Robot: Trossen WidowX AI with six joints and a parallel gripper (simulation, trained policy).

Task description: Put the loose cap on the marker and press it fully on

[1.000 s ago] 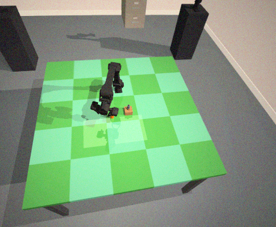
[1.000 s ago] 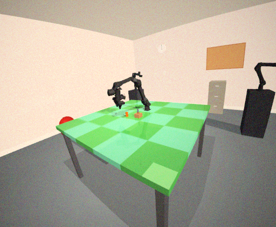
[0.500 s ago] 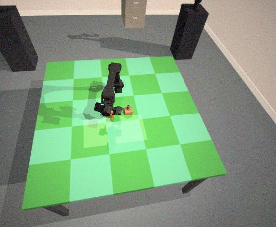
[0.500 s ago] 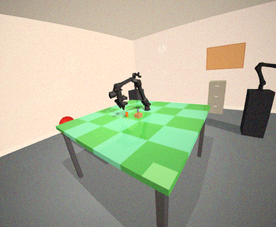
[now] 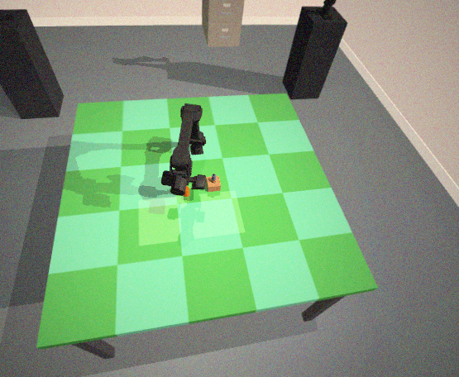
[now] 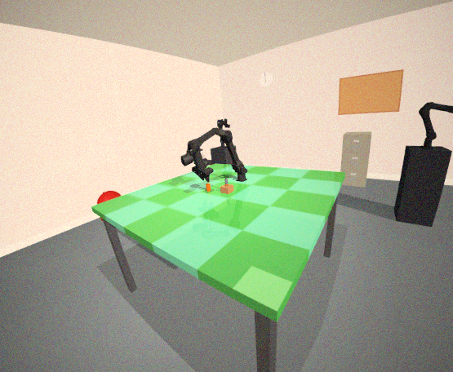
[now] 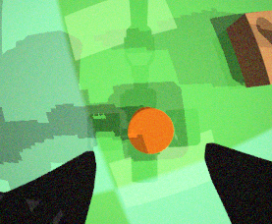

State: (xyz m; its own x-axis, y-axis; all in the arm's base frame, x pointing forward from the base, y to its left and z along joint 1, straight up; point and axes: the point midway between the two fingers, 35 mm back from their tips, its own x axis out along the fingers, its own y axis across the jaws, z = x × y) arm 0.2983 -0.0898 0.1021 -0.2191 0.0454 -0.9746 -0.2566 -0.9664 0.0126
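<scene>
My gripper tip is 40 mm above the orange cap and 10 mm past it. Also, from my gripper tip: brown holder block (140 mm to the left, 50 mm below, 40 mm behind).
</scene>
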